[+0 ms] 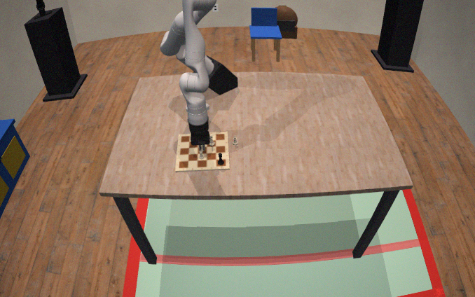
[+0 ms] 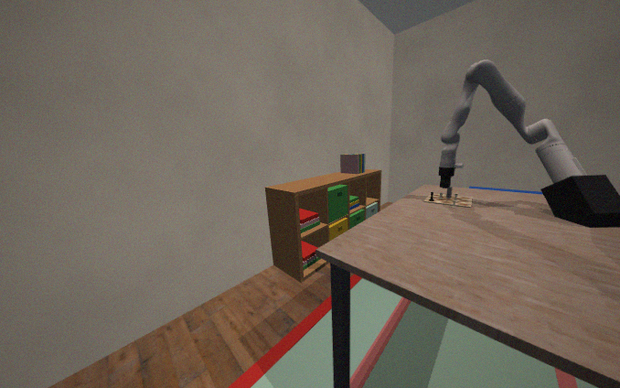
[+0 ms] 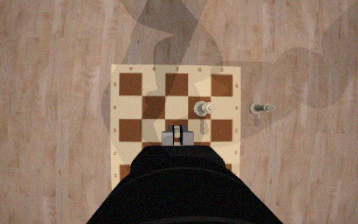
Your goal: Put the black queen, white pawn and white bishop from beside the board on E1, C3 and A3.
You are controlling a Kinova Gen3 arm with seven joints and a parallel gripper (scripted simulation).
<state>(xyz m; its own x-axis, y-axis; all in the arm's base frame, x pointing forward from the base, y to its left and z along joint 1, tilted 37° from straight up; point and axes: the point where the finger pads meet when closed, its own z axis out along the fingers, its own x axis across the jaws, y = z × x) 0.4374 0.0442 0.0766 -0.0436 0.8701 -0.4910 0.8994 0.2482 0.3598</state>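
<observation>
The white pawn is 1 cm below my hand. Also, from my hand: black queen: 8 cm to the left, 7 cm ahead; chessboard: 3 cm below.
</observation>
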